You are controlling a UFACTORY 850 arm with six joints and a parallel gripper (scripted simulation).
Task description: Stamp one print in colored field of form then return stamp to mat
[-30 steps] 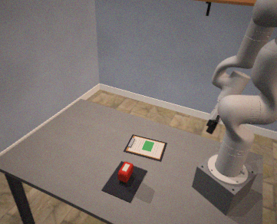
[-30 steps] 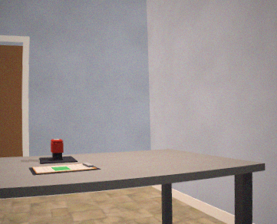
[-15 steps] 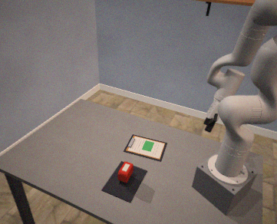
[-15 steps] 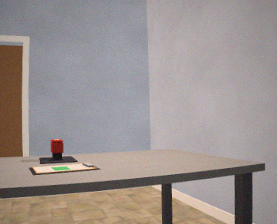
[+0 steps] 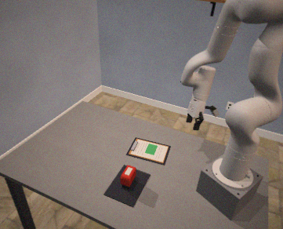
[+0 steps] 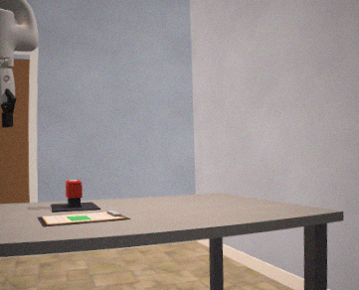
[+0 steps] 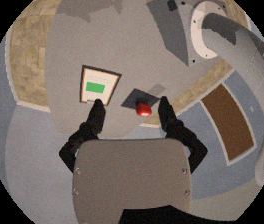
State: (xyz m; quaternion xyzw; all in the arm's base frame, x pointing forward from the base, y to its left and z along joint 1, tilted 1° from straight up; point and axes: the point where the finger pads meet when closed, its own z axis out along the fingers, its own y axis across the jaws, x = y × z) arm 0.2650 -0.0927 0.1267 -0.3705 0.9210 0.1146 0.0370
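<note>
My hand is 33 cm to the right of the red stamp, 24 cm above it and 19 cm short of it. Round my hand: form 29 cm below, 25 cm ahead, 3 cm to the left; mat 33 cm to the left, 29 cm below, 19 cm ahead.
</note>
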